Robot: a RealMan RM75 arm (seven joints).
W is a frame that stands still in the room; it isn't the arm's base.
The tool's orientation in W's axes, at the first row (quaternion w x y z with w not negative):
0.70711, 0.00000, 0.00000, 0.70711
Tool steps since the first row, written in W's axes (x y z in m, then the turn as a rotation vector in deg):
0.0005, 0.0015, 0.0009, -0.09, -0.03, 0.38
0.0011, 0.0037, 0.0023, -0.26, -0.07, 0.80
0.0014, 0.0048, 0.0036, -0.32, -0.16, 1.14
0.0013, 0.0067, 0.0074, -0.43, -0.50, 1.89
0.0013, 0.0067, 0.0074, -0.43, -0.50, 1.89
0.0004, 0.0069, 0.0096, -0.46, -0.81, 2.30
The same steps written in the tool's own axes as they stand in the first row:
0.0015, -0.0005, 0.0009, -0.03, 0.09, 0.38
0.0037, -0.0011, 0.0023, -0.07, 0.26, 0.80
0.0048, -0.0014, 0.0036, -0.16, 0.32, 1.14
0.0067, -0.0013, 0.0074, -0.50, 0.43, 1.89
0.0067, -0.0013, 0.0074, -0.50, 0.43, 1.89
0.0069, -0.0004, 0.0096, -0.81, 0.46, 2.30

